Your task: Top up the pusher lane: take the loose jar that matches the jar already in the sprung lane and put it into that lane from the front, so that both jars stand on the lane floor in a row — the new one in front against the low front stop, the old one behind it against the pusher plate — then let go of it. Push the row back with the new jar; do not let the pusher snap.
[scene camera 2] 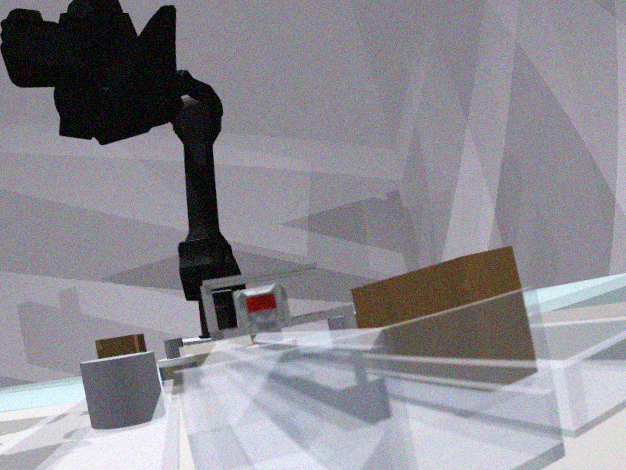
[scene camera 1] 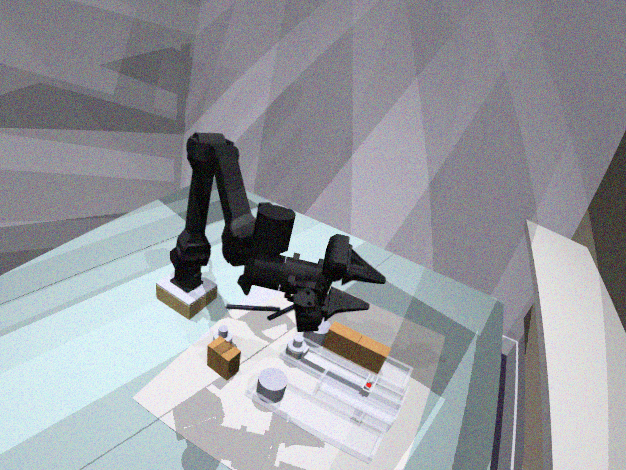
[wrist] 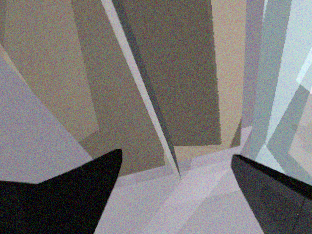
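Labels:
A small brown box is out of frame in the wrist view, but scene camera 2 and scene camera 1 show it. For this box, [scene camera 2: 131, 344] and [scene camera 1: 239, 354] are the same spot.

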